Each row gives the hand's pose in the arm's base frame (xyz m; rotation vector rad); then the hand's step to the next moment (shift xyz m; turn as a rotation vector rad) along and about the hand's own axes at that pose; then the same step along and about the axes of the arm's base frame.
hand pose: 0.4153 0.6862 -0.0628 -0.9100 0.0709 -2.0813
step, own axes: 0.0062 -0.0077 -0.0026 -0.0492 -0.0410 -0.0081
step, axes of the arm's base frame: -0.0092 -0.0002 0.0044 -0.0141 0.0597 -0.0200
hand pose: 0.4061 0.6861 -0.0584 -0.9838 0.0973 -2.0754
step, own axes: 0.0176 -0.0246 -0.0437 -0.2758 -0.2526 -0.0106
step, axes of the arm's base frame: -0.0517 -0.0073 -0.0100 -0.0704 0.3588 -0.0793
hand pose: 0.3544 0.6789 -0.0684 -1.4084 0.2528 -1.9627
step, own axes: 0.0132 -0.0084 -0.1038 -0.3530 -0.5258 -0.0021
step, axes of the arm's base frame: -0.0982 -0.0262 -0.0261 -0.1653 0.6113 0.0097
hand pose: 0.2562 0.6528 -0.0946 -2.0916 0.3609 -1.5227
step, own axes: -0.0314 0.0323 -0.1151 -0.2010 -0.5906 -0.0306
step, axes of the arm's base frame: -0.1157 -0.0403 -0.0165 -0.1475 0.5816 0.1737
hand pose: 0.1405 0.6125 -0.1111 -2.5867 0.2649 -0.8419
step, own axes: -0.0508 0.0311 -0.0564 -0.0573 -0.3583 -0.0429
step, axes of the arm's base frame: -0.0760 -0.0308 0.0016 -0.0523 0.3258 0.1569
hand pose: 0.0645 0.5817 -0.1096 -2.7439 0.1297 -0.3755
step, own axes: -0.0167 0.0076 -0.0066 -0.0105 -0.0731 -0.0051
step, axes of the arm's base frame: -0.0182 -0.0070 -0.0009 -0.0085 0.0676 0.0290
